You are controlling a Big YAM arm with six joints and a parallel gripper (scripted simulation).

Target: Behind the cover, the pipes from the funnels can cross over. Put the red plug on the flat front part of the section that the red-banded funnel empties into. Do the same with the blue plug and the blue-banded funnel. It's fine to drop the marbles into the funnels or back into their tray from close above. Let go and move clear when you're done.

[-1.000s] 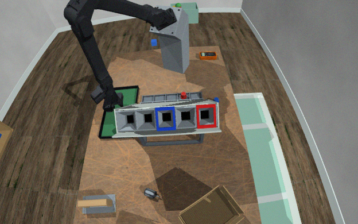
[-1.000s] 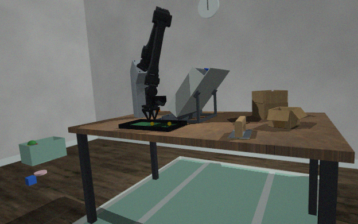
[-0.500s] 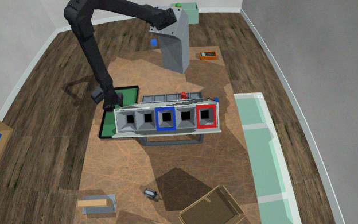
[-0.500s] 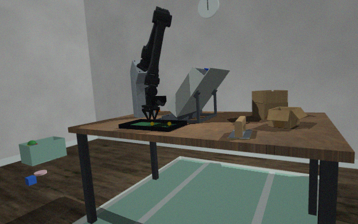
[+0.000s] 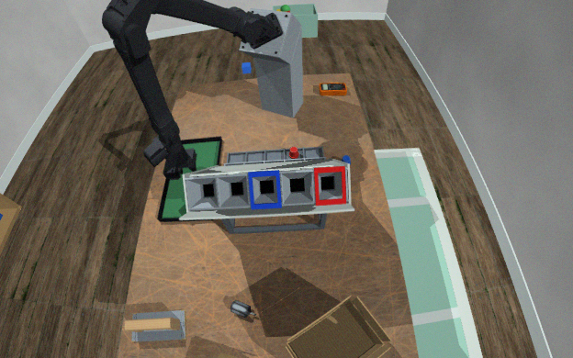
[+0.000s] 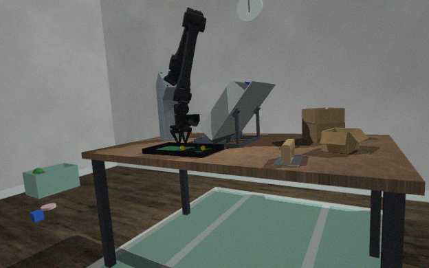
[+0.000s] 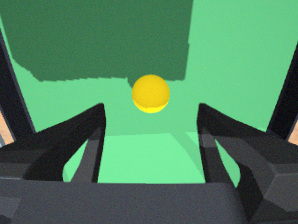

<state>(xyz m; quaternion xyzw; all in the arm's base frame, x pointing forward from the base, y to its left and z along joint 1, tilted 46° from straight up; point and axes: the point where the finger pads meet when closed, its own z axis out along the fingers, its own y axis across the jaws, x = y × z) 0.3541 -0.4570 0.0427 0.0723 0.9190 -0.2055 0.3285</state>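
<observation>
Now: hand 40 mm above the green marble tray. The rest, counted from my hand: small tool: 550 mm ahead, 50 mm to the left, 30 mm below; cover: 270 mm to the left, 220 mm ahead, 160 mm above; red plug: 410 mm to the left, 70 mm ahead, 20 mm below.
</observation>
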